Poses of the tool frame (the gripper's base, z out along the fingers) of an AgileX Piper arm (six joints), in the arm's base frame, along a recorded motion.
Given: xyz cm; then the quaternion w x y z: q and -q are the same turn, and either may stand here.
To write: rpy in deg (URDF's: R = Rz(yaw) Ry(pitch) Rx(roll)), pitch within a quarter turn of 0, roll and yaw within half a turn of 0; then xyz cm. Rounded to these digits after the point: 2 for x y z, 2 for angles.
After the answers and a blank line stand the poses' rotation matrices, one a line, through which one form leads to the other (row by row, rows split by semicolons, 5 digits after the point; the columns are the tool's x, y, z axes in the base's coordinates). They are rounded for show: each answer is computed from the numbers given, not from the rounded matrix.
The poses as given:
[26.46, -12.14, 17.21, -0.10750, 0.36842, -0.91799, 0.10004]
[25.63, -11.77, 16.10, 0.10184, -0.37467, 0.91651, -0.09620]
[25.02, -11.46, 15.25, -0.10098, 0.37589, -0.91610, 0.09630]
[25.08, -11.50, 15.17, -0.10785, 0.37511, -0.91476, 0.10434]
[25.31, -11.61, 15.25, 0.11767, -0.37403, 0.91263, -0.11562]
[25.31, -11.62, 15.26, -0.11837, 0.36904, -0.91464, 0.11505]
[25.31, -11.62, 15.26, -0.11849, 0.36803, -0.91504, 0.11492]
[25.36, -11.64, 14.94, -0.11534, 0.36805, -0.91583, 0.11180]
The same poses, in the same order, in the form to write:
[-164.64, 7.10, -135.31, 26.46, -12.14, 17.21]
[-165.27, 6.58, -134.68, 25.63, -11.77, 16.10]
[-165.29, 6.47, -134.55, 25.02, -11.46, 15.25]
[-164.11, 6.84, -134.45, 25.08, -11.50, 15.17]
[-162.45, 7.37, -134.29, 25.31, -11.61, 15.25]
[-162.52, 7.56, -134.89, 25.31, -11.62, 15.26]
[-162.53, 7.60, -135.01, 25.31, -11.62, 15.26]
[-163.02, 7.41, -135.10, 25.36, -11.64, 14.94]

-0.70542 -0.65490 0.27108; -0.69792 0.70852 -0.10446; -0.12365 -0.26288 -0.95687
-0.69850 -0.66719 0.25876; -0.70638 0.70073 -0.10002; -0.11459 -0.25265 -0.96075
-0.69702 -0.66925 0.25741; -0.70815 0.69887 -0.10053; -0.11262 -0.25235 -0.96106
-0.69533 -0.66376 0.27559; -0.70877 0.69681 -0.10998; -0.11903 -0.27180 -0.95496
-0.69251 -0.65549 0.30127; -0.70991 0.69347 -0.12301; -0.12829 -0.29906 -0.94557
-0.69960 -0.64784 0.30145; -0.70231 0.70115 -0.12309; -0.13162 -0.29782 -0.94550
-0.70103 -0.64630 0.30144; -0.70076 0.70269 -0.12310; -0.13226 -0.29753 -0.94551
-0.70247 -0.64835 0.29356; -0.69993 0.70408 -0.11988; -0.12897 -0.28968 -0.94840

